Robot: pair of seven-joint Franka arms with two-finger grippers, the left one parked.
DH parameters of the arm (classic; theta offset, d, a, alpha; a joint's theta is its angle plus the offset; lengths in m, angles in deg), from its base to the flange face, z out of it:
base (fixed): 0 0 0 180
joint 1: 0 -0.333 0 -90
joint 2: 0 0 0 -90
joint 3: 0 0.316 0.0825 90
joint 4: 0 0 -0.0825 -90
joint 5: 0 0.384 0 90
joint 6: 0 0 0.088 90
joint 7: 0 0.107 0 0
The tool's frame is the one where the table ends.
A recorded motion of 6 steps. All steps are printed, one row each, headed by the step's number.
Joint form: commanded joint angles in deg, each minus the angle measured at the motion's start. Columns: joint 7, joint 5, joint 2, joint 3, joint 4, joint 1, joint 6.
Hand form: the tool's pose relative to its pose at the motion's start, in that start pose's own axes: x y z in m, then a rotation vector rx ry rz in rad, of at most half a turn. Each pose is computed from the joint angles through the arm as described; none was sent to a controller.
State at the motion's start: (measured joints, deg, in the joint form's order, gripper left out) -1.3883 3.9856 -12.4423 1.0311 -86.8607 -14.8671 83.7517
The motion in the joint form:
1: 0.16 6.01 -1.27 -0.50 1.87 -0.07 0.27
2: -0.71 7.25 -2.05 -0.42 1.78 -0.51 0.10
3: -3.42 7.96 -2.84 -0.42 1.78 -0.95 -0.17
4: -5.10 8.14 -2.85 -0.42 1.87 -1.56 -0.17
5: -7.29 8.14 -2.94 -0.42 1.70 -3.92 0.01
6: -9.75 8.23 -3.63 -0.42 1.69 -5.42 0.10
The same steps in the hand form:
1: 0.0076 -0.0080 -0.0046 0.1041 0.0184 -0.0022
2: 0.0119 -0.0151 0.0038 0.1243 0.0006 -0.0267
3: 0.0159 -0.0206 0.0118 0.1358 -0.0153 -0.0809
4: 0.0159 -0.0274 0.0117 0.1362 -0.0134 -0.1208
5: 0.0156 -0.0522 0.0160 0.1259 -0.0190 -0.1973
6: 0.0184 -0.0678 0.0241 0.1221 -0.0312 -0.2633

